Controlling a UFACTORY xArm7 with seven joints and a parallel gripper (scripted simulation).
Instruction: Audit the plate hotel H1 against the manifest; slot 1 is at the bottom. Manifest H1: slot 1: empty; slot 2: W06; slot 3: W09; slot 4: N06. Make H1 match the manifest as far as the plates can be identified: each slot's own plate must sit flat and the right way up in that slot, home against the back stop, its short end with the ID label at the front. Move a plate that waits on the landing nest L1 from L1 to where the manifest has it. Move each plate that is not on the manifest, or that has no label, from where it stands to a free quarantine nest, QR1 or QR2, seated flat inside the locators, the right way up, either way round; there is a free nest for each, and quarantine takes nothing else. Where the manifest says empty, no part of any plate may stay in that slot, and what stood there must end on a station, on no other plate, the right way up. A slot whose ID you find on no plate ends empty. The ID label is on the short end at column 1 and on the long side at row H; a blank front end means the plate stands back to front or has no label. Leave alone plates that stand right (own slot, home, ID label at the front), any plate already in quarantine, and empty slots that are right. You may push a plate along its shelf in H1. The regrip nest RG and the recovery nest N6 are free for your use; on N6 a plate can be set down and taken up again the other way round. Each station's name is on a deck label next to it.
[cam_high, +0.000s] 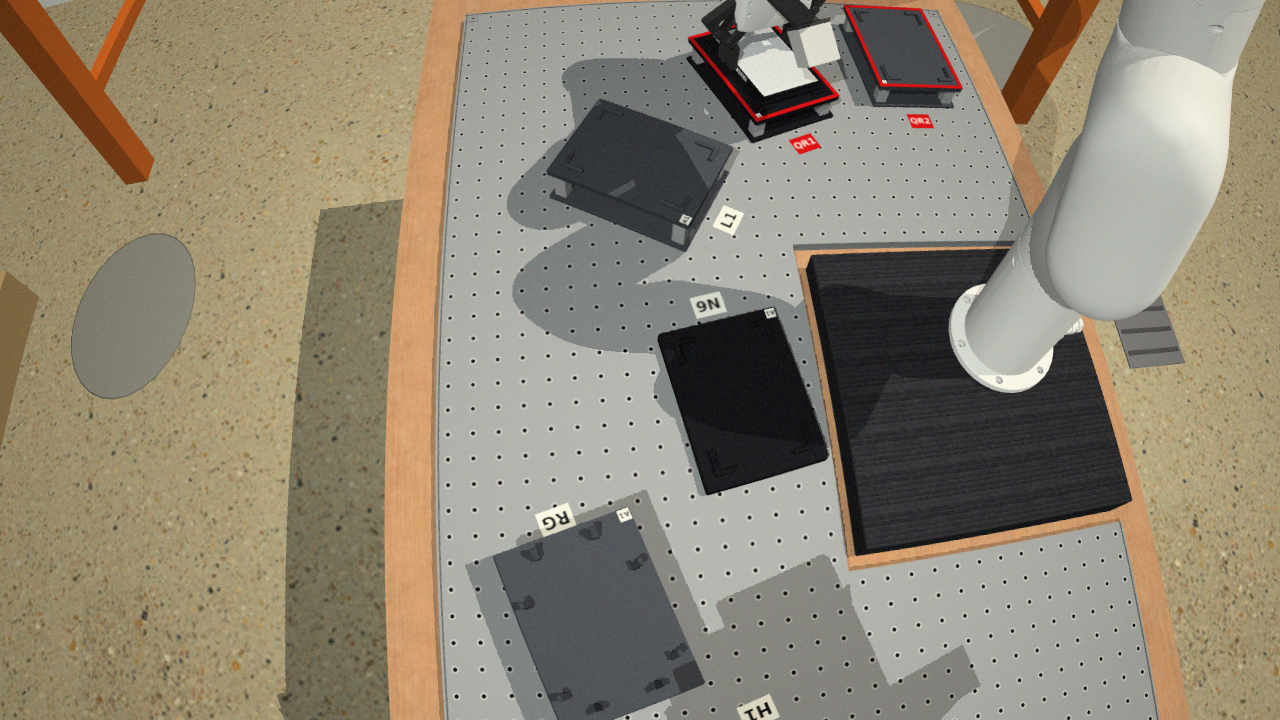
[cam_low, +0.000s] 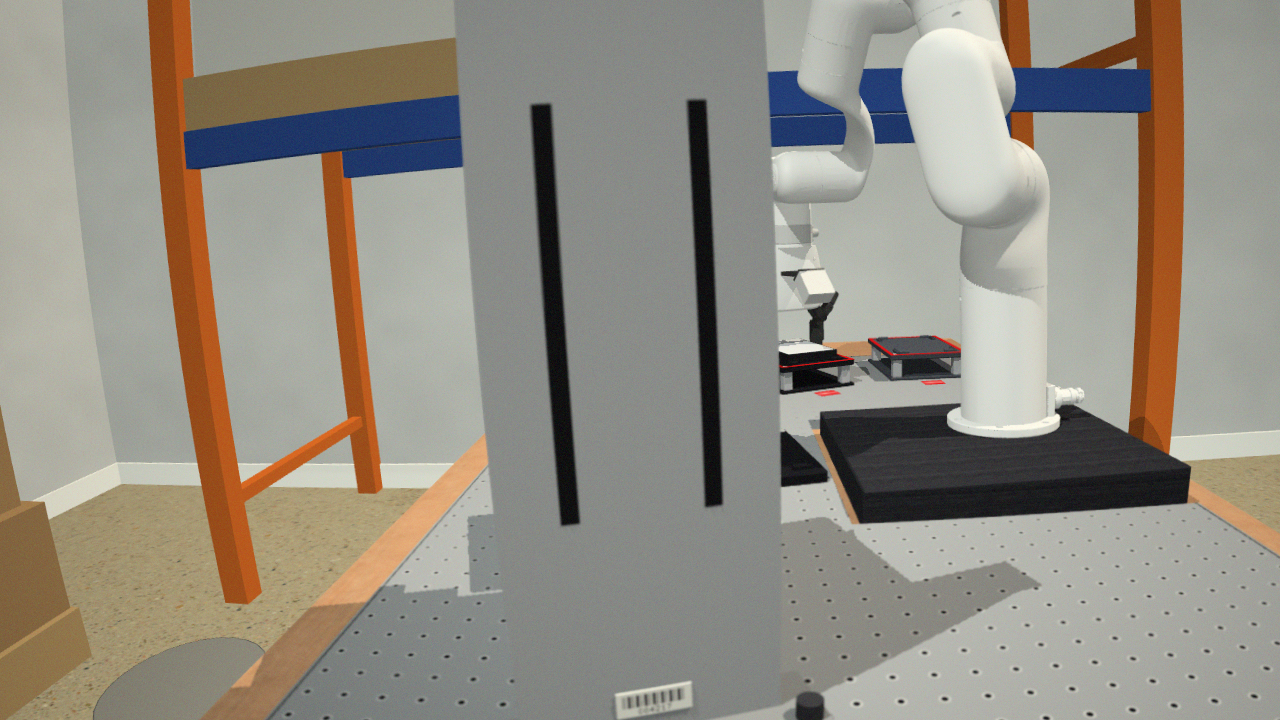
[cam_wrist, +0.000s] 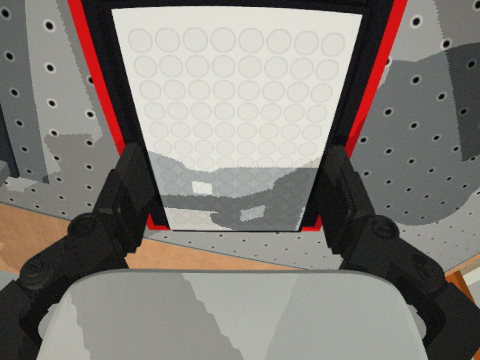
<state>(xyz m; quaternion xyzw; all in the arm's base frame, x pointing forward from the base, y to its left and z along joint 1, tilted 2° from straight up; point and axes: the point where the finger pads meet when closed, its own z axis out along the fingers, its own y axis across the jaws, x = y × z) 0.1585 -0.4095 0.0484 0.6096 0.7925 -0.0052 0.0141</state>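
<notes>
My hand is 10 mm to the right of the white well plate and 10 mm above it. Round my hand: landing nest L1: 180 mm ahead, 140 mm to the left, 10 mm below; then quarantine nest QR1: 20 mm below, 10 mm to the left; then quarantine nest QR2: 210 mm behind, 20 mm to the right, 20 mm below.
</notes>
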